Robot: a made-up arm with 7 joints.
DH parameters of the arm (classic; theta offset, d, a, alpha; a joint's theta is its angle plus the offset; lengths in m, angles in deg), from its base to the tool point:
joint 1: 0 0.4 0 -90
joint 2: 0 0 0 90
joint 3: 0 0.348 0.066 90
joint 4: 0 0 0.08 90
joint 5: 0 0.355 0 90
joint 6: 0 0 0.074 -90
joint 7: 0 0.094 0 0
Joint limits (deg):
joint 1: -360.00..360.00
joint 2: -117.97..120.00
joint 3: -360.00..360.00
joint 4: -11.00..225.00
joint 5: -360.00..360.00
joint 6: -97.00..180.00
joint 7: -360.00..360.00
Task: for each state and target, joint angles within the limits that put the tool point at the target. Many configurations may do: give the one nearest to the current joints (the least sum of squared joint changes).
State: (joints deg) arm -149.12 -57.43 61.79 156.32 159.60 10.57 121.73
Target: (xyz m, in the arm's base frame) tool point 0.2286 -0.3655 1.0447
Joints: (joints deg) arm -180.28 -35.05 66.04 129.01 160.85 10.83 121.73
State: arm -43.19 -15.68 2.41 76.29 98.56 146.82 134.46
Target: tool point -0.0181 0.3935 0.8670
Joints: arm -34.56 -54.83 35.71 92.24 101.73 145.22 134.46
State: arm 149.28 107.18 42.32 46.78 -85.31 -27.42 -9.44
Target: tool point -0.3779 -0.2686 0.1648
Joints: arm 147.15 102.05 52.50 58.43 -82.27 -27.55 -9.44
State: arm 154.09 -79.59 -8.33 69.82 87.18 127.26 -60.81
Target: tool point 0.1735 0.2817 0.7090
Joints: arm 176.09 -85.20 -61.15 53.95 80.05 121.76 -60.81
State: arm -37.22 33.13 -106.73 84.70 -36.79 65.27 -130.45
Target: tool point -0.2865 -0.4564 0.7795
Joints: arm -45.69 33.62 -98.59 89.01 -36.89 58.94 -130.45
